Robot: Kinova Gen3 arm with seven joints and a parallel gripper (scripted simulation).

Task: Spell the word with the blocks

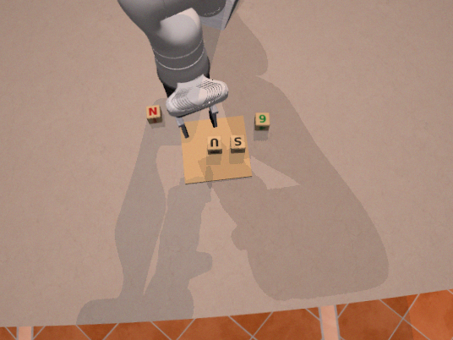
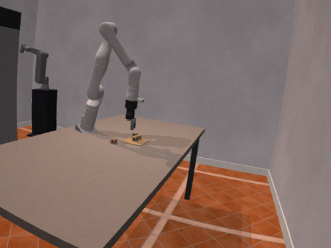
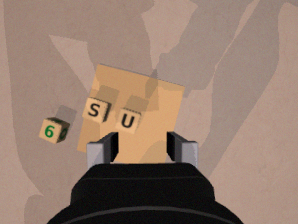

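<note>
Right now the N block is 10 cm behind my hand, 9 cm below it and 8 cm to the right of it. From my hand the other things lie so: mat: 10 cm below, 2 cm to the left, 2 cm ahead; U block: 9 cm below, 2 cm to the left, 2 cm ahead; S block: 9 cm below, 7 cm to the left, 3 cm ahead.
</note>
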